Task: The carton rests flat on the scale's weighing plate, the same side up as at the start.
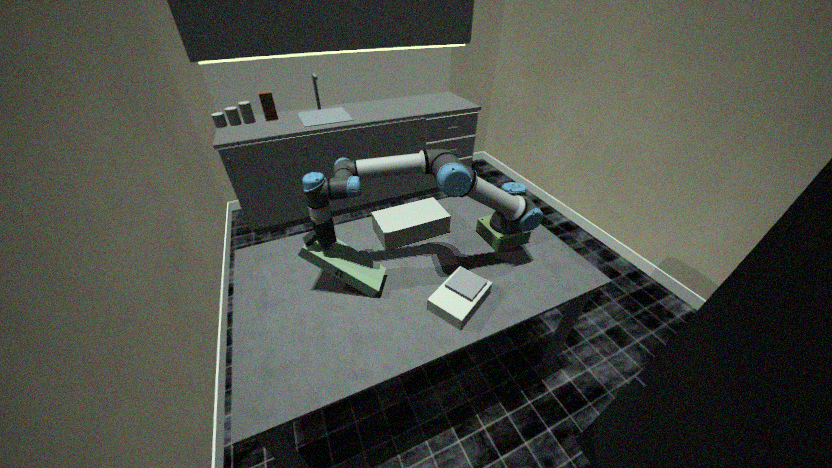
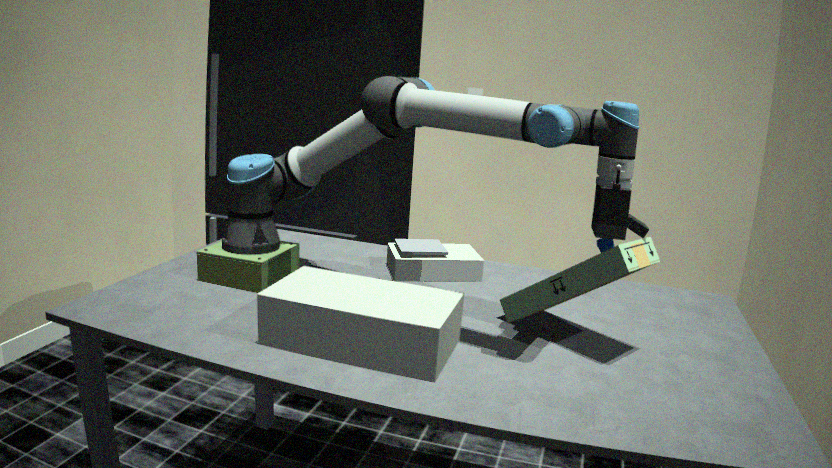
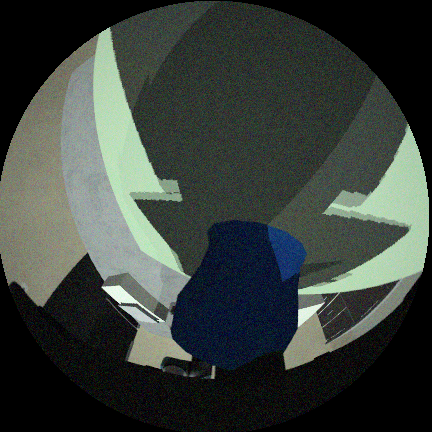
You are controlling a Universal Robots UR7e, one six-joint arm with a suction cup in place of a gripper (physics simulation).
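Where they show: end effector, tool point: (image 1: pixel 327 247) (image 3: pixel 237 252); arm's base, origin of the base link: (image 1: pixel 504 225) (image 2: pixel 250 246).
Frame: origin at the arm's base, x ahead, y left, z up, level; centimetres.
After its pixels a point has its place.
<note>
The long light-green carton (image 1: pixel 354 278) {x 79.9, y -2.0, z 2.7 cm} (image 2: pixel 567 286) {x 77.8, y -17.7, z 5.3 cm} (image 3: pixel 112 125) hangs steeply tilted from my suction cup (image 1: pixel 328 246) (image 2: pixel 605 245) (image 3: pixel 250 255). The blue cup is on its top face near the raised end, so my gripper is shut on the carton. The lower end is at or very near the table top; I cannot tell whether it touches. Black arrows show on its side and raised end, with an orange patch on that end. The white scale (image 1: pixel 450 303) {x 51.9, y 25.0, z -1.9 cm} (image 2: pixel 465 253) {x 53.0, y 23.2, z -1.8 cm} stands apart from the carton, its grey weighing plate (image 1: pixel 467 282) {x 40.5, y 20.9, z -0.2 cm} (image 2: pixel 420 247) {x 41.2, y 18.3, z -0.2 cm} bare.
A large white box (image 1: pixel 410 216) {x 39.1, y -27.6, z 2.7 cm} (image 2: pixel 360 296) {x 37.8, y -31.1, z 2.7 cm} stands on the grey table (image 1: pixel 279 360) {x 114.8, y 11.3, z -7.9 cm} (image 2: pixel 669 407) {x 97.5, y -40.9, z -7.9 cm} between the green robot base block (image 1: pixel 488 235) {x 9.6, y -0.6, z -3.2 cm} (image 2: pixel 247 267) {x 4.2, y -10.9, z -1.8 cm} and the carton, off to the counter side. A counter (image 1: pixel 395 113) with a sink is behind the table.
</note>
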